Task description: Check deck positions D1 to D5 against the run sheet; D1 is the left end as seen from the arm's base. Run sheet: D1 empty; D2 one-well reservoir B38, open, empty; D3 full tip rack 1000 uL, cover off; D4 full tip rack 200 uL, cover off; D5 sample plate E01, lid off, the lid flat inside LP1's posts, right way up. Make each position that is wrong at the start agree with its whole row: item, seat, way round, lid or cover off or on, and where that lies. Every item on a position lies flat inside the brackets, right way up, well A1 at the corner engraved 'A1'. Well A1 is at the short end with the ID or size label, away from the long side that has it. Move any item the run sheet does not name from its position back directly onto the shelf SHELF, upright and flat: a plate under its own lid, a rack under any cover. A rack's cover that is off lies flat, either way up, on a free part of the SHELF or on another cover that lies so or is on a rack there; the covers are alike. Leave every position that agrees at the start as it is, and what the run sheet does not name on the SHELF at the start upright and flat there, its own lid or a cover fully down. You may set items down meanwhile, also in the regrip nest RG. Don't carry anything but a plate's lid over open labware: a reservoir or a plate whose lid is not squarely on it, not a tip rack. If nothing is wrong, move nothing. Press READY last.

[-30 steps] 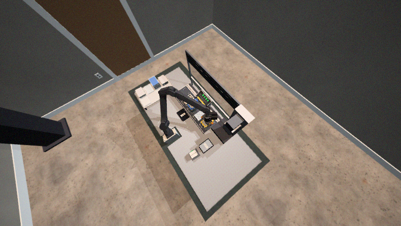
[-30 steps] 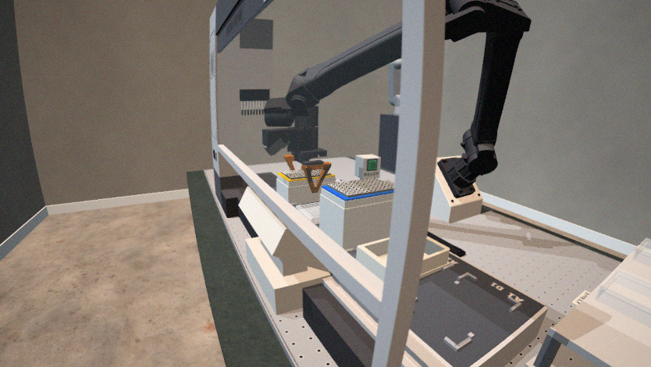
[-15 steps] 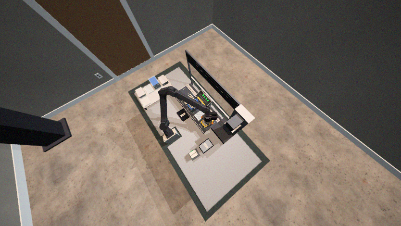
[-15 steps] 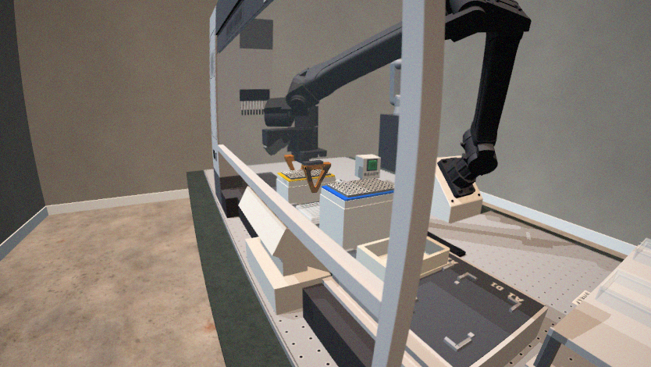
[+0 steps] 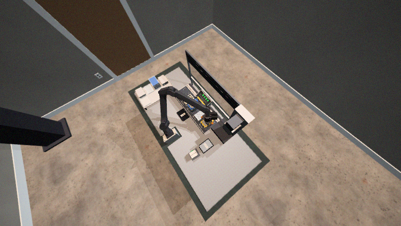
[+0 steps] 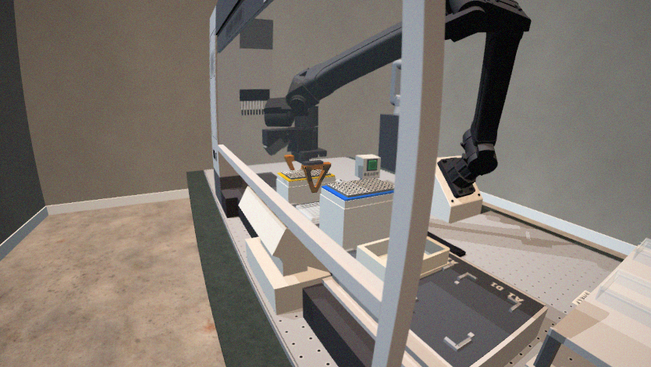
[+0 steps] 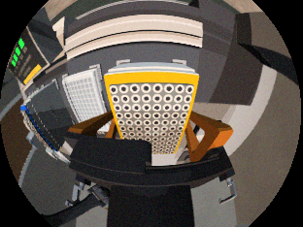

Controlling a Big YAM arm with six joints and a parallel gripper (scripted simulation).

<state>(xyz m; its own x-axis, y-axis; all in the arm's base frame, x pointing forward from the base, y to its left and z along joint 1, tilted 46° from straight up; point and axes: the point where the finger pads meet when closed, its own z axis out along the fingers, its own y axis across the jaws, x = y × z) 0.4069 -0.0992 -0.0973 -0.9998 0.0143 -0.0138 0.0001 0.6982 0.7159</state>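
Right now the yellow-rimmed tip rack is 10 mm to the right of my hand, 10 mm behind it and 10 mm above it. Also, from my hand: lid: 190 mm to the right, 170 mm behind, 70 mm below; then white sample plate: 120 mm to the left, 30 mm below; then blue-rimmed tip rack: 240 mm to the left, 30 mm above, 10 mm behind.
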